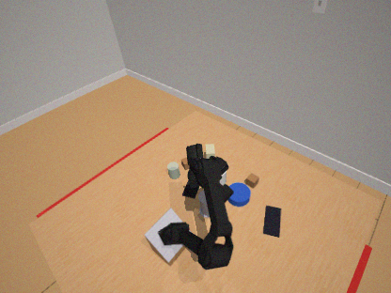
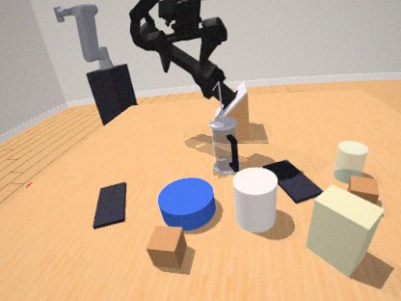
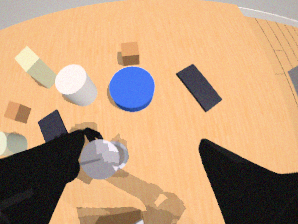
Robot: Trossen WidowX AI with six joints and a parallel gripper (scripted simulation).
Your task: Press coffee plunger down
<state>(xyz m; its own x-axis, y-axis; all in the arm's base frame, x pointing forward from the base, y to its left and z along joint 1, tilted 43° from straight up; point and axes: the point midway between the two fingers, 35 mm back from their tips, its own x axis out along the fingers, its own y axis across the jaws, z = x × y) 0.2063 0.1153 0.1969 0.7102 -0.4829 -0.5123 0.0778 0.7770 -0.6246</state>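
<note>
Right now the glass coffee press is 1 cm behind my gripper tip, 8 cm to the left of it and 15 cm below it. The rest, counted from my gripper tip: cream block: 22 cm ahead, 31 cm to the left, 22 cm below; white cylinder: 15 cm ahead, 17 cm to the left, 23 cm below; blue disc: 15 cm ahead, 2 cm to the left, 25 cm below.
</note>
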